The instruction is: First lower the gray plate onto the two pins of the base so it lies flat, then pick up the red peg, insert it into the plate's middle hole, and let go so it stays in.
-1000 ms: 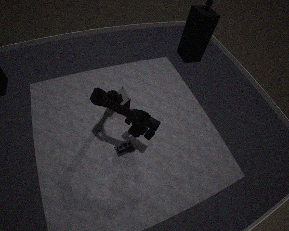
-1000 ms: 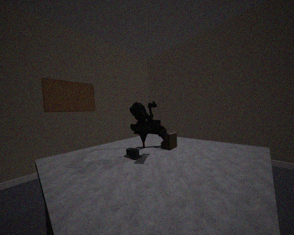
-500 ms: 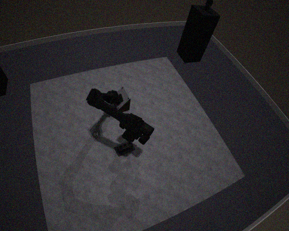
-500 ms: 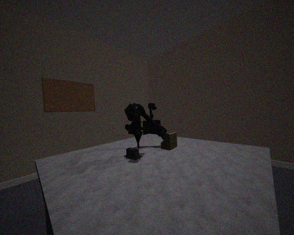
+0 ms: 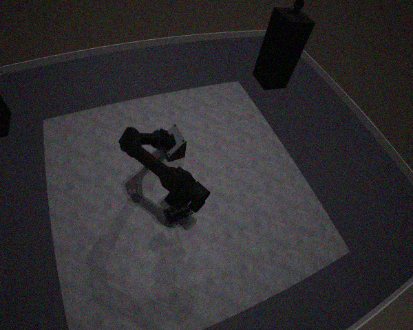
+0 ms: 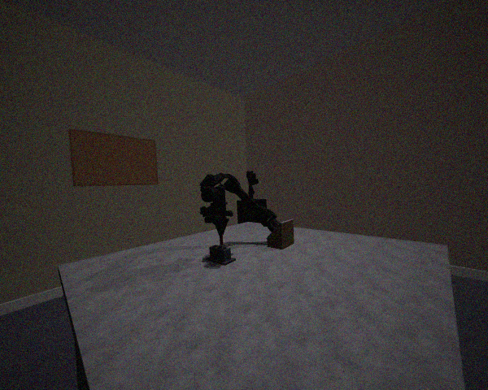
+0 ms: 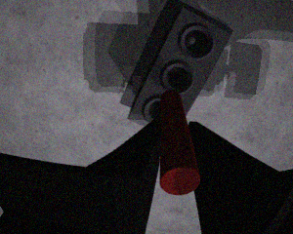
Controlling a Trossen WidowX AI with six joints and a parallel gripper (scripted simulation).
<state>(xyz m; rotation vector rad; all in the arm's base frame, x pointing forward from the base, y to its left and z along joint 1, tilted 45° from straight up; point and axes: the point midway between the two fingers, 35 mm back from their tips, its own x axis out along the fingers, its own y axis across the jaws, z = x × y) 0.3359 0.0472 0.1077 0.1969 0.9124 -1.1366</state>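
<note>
The gray plate lies 10 mm to the right of my gripper tip and 70 mm below it. The rest, counted from my gripper tip: red peg (right at my gripper tip).
</note>
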